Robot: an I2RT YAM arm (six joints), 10 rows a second.
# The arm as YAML. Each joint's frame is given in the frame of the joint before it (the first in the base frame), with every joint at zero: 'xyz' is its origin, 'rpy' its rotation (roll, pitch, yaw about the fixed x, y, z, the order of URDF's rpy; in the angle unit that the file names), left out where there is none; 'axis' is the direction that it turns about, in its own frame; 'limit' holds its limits. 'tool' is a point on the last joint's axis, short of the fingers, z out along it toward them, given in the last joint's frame.
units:
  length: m
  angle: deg
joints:
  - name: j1
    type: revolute
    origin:
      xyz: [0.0, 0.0, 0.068]
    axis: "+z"
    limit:
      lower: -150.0
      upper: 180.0
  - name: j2
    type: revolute
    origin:
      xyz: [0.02, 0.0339, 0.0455]
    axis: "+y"
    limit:
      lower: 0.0
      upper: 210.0
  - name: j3
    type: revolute
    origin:
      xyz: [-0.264, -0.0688, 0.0]
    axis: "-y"
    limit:
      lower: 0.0
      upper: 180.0
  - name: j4
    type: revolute
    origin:
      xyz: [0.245, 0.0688, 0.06]
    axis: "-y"
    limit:
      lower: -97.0
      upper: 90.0
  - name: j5
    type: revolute
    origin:
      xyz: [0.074, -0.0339, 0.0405]
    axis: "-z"
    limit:
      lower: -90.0
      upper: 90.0
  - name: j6
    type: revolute
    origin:
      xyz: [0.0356, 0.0, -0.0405]
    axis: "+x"
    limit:
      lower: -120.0
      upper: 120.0
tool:
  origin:
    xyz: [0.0, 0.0, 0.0]
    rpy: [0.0, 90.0, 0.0]
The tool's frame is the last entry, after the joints.
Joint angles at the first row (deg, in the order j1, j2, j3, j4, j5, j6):
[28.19 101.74 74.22 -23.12 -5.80 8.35]
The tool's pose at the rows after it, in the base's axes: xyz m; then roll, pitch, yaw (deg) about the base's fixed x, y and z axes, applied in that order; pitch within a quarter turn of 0, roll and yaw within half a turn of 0:
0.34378 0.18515 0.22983 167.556 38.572 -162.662
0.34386 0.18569 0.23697 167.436 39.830 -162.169
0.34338 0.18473 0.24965 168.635 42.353 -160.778
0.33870 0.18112 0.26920 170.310 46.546 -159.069
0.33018 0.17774 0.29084 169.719 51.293 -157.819
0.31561 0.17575 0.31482 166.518 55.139 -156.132
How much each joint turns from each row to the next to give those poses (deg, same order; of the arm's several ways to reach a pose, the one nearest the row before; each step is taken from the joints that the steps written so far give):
[-0.42 0.24 0.72 0.04 -0.03 -0.17]
[0.05 -0.57 0.62 0.01 -0.24 -0.48]
[-0.05 -1.26 0.77 0.18 0.52 -1.36]
[-0.07 -2.84 0.01 1.00 0.80 -1.68]
[0.03 -3.52 -0.50 1.62 -1.18 -1.17]
[0.40 -4.02 -0.09 -0.07 -4.04 -1.02]

